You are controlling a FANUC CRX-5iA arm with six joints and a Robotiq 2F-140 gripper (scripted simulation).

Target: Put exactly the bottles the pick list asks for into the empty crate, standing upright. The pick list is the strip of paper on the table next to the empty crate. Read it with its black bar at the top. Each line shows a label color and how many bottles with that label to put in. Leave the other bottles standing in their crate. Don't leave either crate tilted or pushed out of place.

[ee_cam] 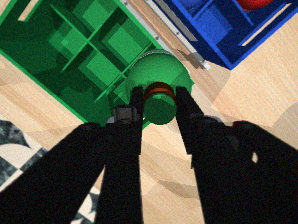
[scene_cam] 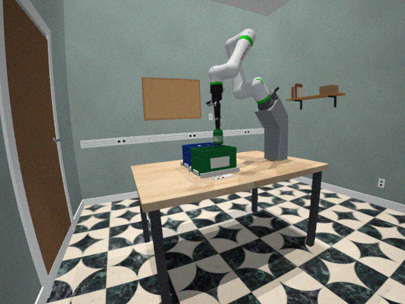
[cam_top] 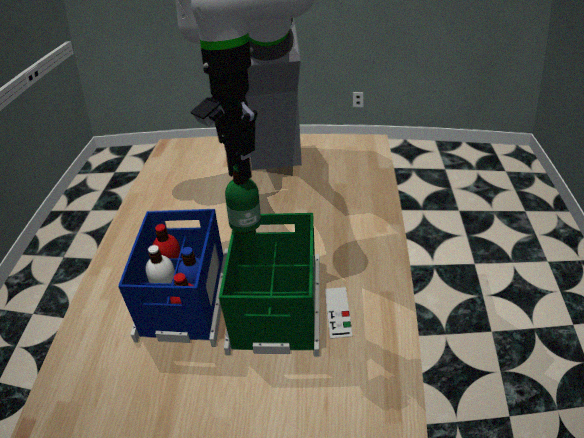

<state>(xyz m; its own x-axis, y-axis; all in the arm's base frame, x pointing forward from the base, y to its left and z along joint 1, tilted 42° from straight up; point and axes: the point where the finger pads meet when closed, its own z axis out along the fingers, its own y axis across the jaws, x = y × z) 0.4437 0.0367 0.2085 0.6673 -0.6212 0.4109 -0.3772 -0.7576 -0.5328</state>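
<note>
Now: the green bottle 8 cm below my hand. Also, from my hand: blue bottle: 26 cm below, 12 cm to the right, 9 cm ahead; then green crate: 27 cm below, 7 cm to the left, 6 cm ahead; then blue crate: 27 cm below, 16 cm to the right, 10 cm ahead.
</note>
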